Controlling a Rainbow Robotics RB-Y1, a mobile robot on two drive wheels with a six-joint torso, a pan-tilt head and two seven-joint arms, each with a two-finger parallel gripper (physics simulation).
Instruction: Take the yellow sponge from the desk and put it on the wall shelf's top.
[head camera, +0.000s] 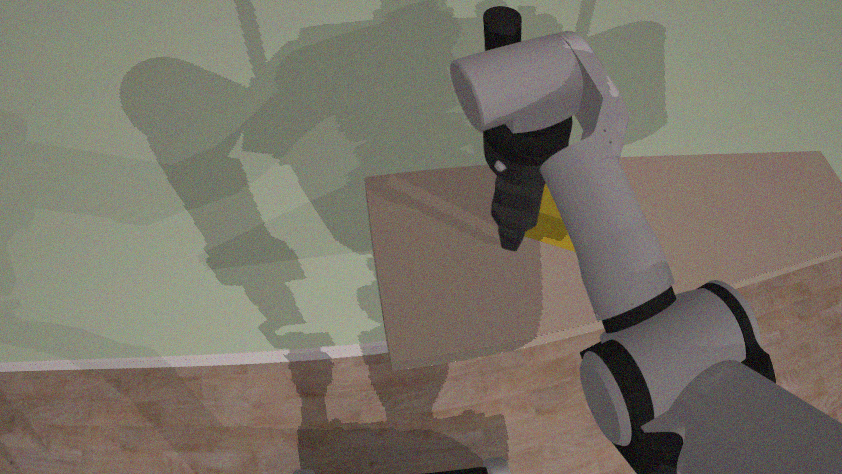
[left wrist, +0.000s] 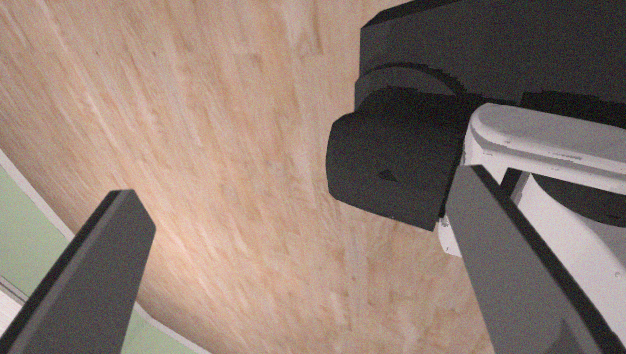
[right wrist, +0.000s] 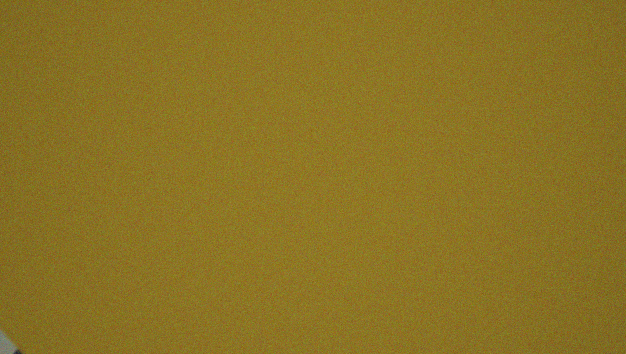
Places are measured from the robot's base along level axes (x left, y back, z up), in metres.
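Where they show: left gripper, fingertip midpoint: (left wrist: 295, 198); right gripper, fingertip midpoint: (head camera: 518, 209).
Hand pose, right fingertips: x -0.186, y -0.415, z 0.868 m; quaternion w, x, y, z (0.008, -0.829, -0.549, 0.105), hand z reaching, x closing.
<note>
After its pixels a point has its place.
The yellow sponge (head camera: 549, 226) @(y -0.369, x -0.210, z 0.899 m) (right wrist: 313, 177) shows in part in the head view, between my right gripper and forearm. It fills nearly all of the right wrist view, very close to the camera. It appears to rest on the brown board (head camera: 447, 282) @(y -0.328, x -0.082, z 0.851 m) against the green wall, which looks like the wall shelf's top. My right gripper (head camera: 510, 244) is open and points down over the board, at the sponge's left side; its fingers overlap from this angle. My left gripper (left wrist: 295, 198) @(y 0.432, x 0.223, z 0.580 m) is open and empty, above the wood floor. The rest of the sponge is hidden by my arm.
The green wall (head camera: 188, 241) @(y -0.468, x 0.330, z 0.750 m) stands behind the board. The wood floor (head camera: 147, 412) @(y -0.255, x 0.852, z 0.001 m) (left wrist: 240, 125) @(y 0.992, x -0.226, z 0.001 m) lies below. The robot's own black and white base (left wrist: 395, 155) @(y 0.449, x 0.056, z 0.332 m) is close to my left gripper. Shadows of the robot fall across the wall, board and floor.
</note>
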